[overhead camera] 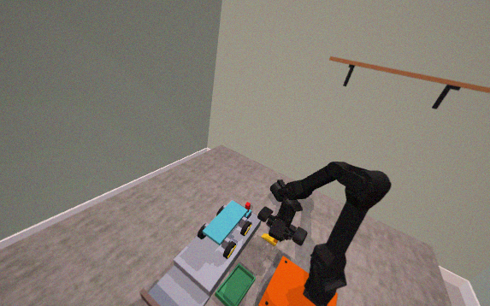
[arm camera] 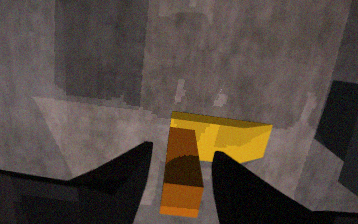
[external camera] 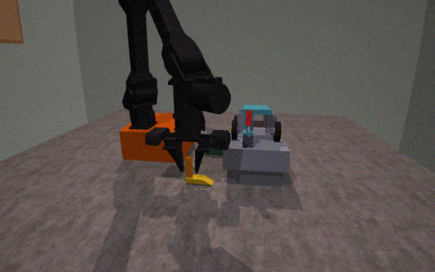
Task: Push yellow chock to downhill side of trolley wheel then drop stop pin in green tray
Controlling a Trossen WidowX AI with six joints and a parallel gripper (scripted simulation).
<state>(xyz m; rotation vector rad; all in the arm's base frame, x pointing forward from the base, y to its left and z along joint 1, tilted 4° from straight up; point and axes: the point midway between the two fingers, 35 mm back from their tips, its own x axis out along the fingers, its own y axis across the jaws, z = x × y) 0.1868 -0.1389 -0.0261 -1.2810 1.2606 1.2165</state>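
The red-headed stop pin is 13 cm ahead of my gripper tip, 10 cm above it and 5 cm to the left of it. From my gripper tip the other things lie so: grey ramp (17 cm to the left, 14 cm ahead, 2 cm above); then trolley (16 cm to the left, 14 cm ahead, 9 cm above); then yellow chock (2 cm ahead, 1 cm below).
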